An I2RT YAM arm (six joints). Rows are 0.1 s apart.
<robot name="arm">
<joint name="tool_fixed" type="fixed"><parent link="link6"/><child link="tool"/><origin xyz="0 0 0" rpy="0 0 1.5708"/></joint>
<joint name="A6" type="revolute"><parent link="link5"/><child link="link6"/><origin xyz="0.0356 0 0.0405" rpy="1.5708 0 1.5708"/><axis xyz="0 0 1"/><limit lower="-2.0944" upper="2.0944"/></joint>
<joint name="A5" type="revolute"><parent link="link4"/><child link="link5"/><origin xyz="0.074 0.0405 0.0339" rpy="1.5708 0 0"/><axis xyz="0 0 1"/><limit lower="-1.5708" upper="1.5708"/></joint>
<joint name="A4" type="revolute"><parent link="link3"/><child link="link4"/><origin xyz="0.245 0.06 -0.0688" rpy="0 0 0"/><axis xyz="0 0 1"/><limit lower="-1.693" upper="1.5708"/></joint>
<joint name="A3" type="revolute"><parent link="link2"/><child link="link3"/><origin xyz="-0.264 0 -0.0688" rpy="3.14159 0 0"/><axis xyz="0 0 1"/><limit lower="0" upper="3.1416"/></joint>
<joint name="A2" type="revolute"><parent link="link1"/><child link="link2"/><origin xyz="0.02 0.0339 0.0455" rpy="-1.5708 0 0"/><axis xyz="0 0 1"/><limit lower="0" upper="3.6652"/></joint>
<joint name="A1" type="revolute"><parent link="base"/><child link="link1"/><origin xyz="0 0 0.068" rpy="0 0 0"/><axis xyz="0 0 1"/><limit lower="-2.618" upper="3.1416"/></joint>
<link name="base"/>
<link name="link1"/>
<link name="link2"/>
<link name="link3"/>
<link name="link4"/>
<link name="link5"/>
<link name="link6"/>
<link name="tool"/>
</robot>
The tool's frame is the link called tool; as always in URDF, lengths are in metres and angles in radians.
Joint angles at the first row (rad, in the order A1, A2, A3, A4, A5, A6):
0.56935, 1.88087, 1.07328, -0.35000, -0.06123, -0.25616
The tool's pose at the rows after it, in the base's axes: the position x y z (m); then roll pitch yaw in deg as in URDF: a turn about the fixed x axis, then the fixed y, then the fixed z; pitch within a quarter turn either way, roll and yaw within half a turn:
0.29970 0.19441 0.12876 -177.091 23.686 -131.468
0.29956 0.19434 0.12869 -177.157 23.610 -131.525
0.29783 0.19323 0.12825 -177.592 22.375 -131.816
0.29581 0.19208 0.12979 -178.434 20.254 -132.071
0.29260 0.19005 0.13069 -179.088 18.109 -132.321
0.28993 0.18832 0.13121 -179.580 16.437 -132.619
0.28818 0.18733 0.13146 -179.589 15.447 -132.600
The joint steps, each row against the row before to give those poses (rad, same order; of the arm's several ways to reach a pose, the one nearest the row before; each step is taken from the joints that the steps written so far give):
0.00000, 0.00076, 0.00003, -0.00042, 0.00001, 0.00191
0.00001, 0.00000, -0.00002, -0.00150, -0.00039, 0.00076
-0.00001, -0.00038, 0.00192, -0.02479, 0.00000, 0.00229
-0.00001, -0.00076, 0.01336, -0.05343, -0.00344, 0.00037
0.00003, -0.00384, 0.00530, -0.04805, -0.00037, 0.00079
-0.00002, -0.00304, 0.00269, -0.03586, 0.00037, 0.00265
0.00076, -0.00228, 0.00036, -0.01944, 0.00420, -0.00078

